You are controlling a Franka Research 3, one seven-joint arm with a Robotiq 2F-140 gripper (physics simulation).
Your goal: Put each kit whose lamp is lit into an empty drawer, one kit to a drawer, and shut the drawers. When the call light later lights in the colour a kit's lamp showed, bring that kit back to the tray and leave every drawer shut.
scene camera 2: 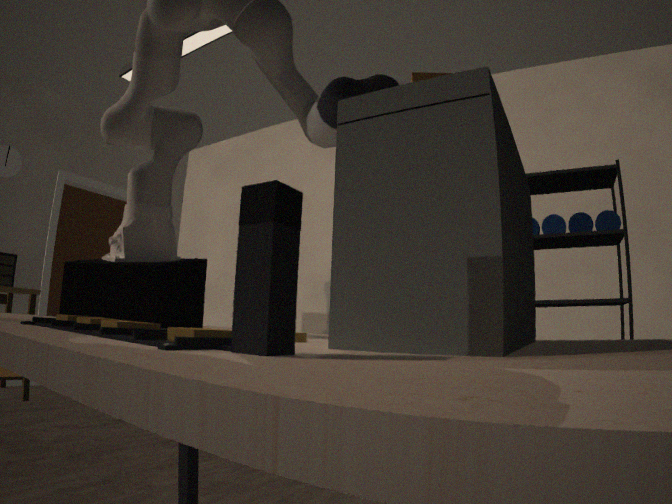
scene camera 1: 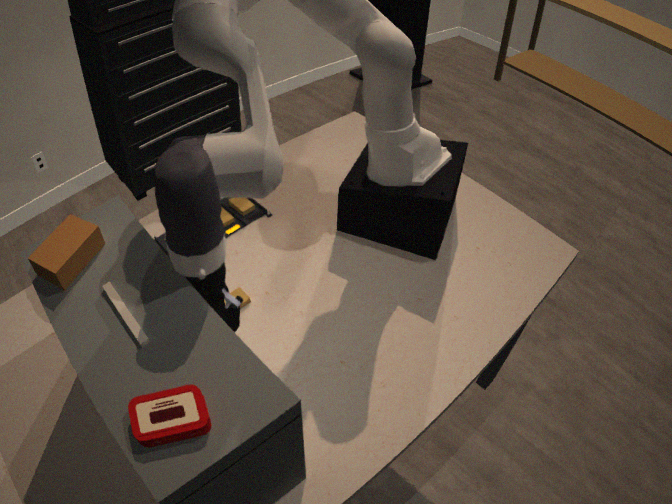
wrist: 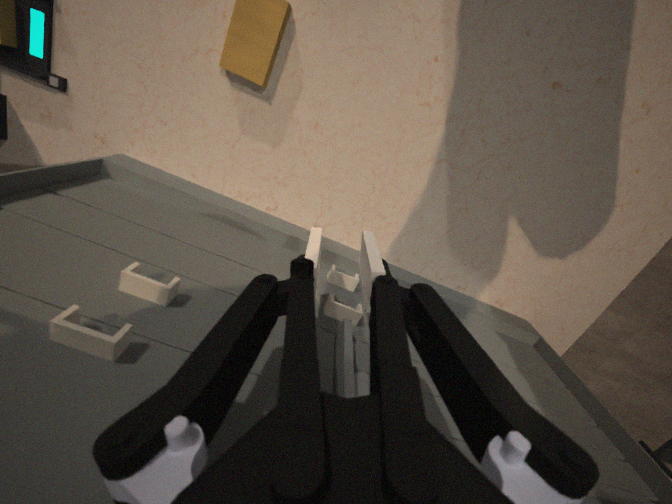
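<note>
The grey drawer cabinet (scene camera 1: 217, 379) (scene camera 2: 423, 217) (wrist: 108, 227) stands on the table, its drawer fronts carrying small white handles (wrist: 149, 282) (wrist: 89, 330). My gripper (wrist: 339, 249) (scene camera 1: 230, 301) is shut and empty, with its tips at the cabinet's front. Two more white handles (wrist: 341, 279) show in the narrow gap behind the fingertips. A tan kit (wrist: 255, 40) (scene camera 1: 240, 296) lies loose on the table before the cabinet. The black tray (scene camera 1: 264, 213) (scene camera 2: 135, 333) holds a tan kit (scene camera 1: 242, 205) and a yellow lit lamp (scene camera 1: 232, 229). The wrist view shows a cyan lamp (wrist: 36, 25).
On the cabinet top lie a red box (scene camera 1: 169, 415), a brown box (scene camera 1: 66, 249) and a white bar (scene camera 1: 124, 313). A black pillar (scene camera 2: 265, 265) stands beside the cabinet. My black pedestal (scene camera 1: 401, 211) (scene camera 2: 132, 290), a black chest (scene camera 1: 157, 81) and a shelf rack (scene camera 2: 618, 244) stand around.
</note>
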